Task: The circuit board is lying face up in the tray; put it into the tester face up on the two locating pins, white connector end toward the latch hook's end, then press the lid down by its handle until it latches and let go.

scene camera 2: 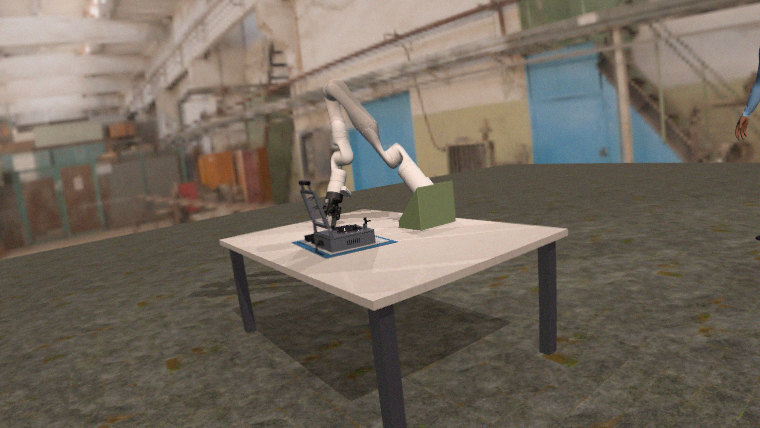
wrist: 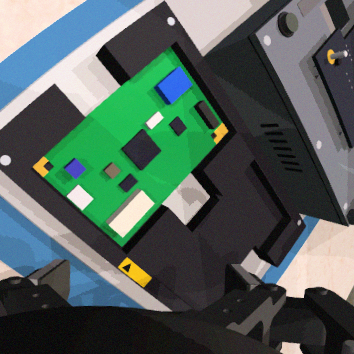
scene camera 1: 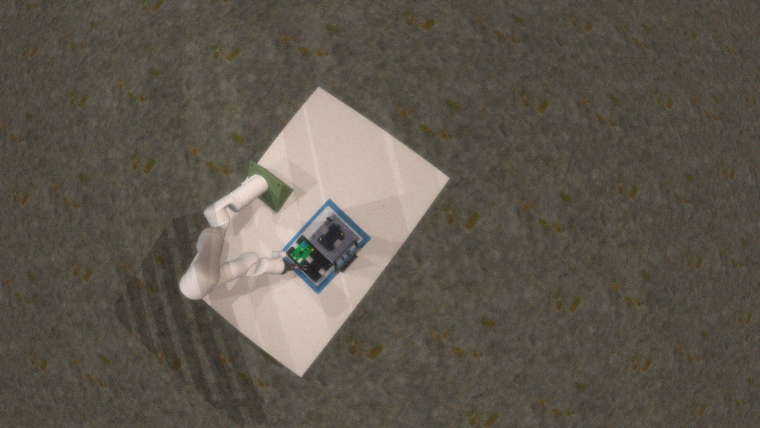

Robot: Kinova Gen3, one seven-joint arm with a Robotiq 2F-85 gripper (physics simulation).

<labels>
My gripper [wrist: 147, 279] is open and holds nothing. Also in view: a green circuit board [wrist: 127, 155].
</labels>
